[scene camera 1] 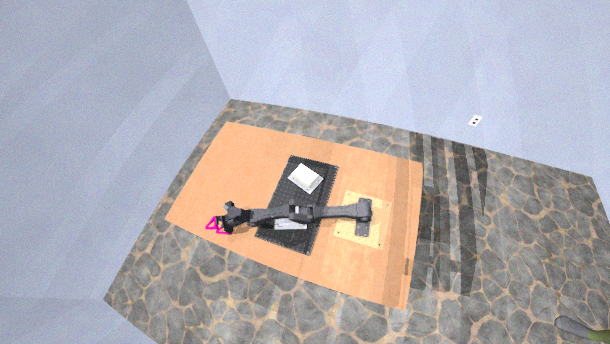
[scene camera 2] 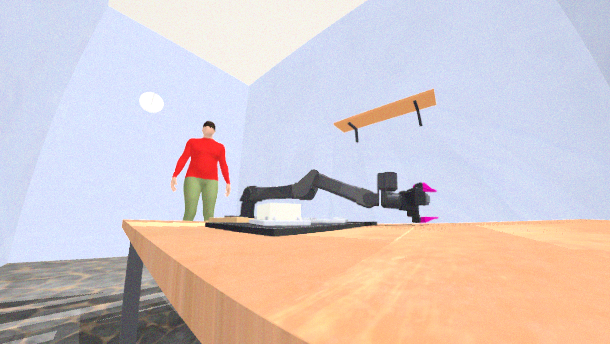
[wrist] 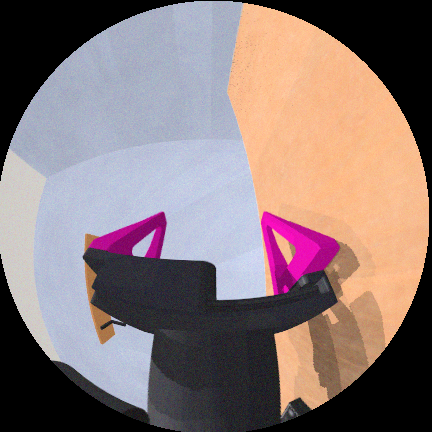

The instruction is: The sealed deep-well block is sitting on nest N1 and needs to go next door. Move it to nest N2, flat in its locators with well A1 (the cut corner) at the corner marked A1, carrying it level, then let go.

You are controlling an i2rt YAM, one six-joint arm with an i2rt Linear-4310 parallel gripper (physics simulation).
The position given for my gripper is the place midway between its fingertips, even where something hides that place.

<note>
My gripper (wrist: pixel 213 216) is open, holding nothing. Also in view: a black perforated plate (scene camera 1: pixel 286 189).
The black perforated plate is seen too in scene camera 2 (scene camera 2: pixel 319 227).
</note>
